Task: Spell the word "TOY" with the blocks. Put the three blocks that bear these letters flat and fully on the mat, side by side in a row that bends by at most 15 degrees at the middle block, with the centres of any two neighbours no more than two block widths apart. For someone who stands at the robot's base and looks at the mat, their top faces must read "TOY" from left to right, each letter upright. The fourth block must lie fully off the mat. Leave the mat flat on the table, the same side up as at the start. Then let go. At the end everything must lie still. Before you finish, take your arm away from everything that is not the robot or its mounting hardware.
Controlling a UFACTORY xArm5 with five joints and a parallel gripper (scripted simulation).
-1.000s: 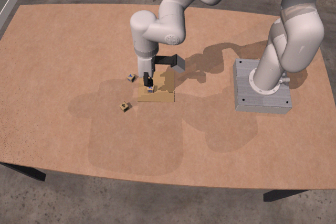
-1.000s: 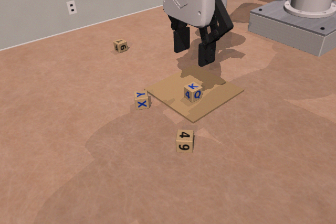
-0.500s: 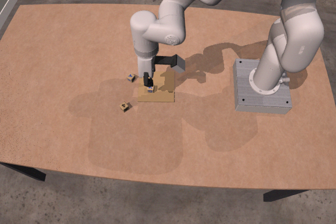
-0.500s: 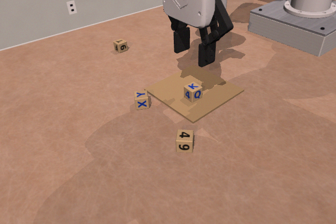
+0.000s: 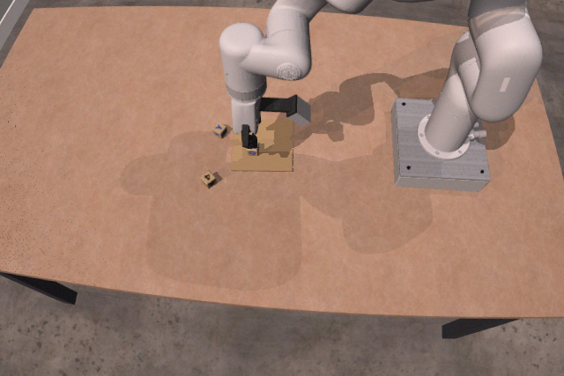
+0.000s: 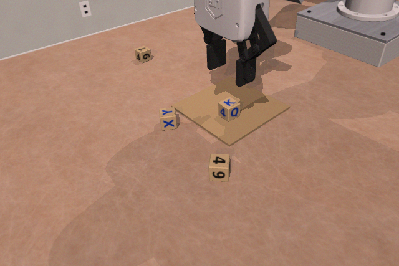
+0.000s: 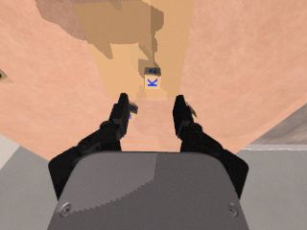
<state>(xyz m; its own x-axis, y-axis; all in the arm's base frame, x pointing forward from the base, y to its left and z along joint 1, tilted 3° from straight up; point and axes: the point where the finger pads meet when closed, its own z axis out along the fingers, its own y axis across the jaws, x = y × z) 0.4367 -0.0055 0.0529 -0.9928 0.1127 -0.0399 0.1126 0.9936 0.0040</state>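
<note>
The O block lies 80 mm below my hand. The rest, counted from my hand: tan mat 20 mm behind, 20 mm to the right, 90 mm below; T block 30 mm behind, 280 mm to the right, 80 mm below.
</note>
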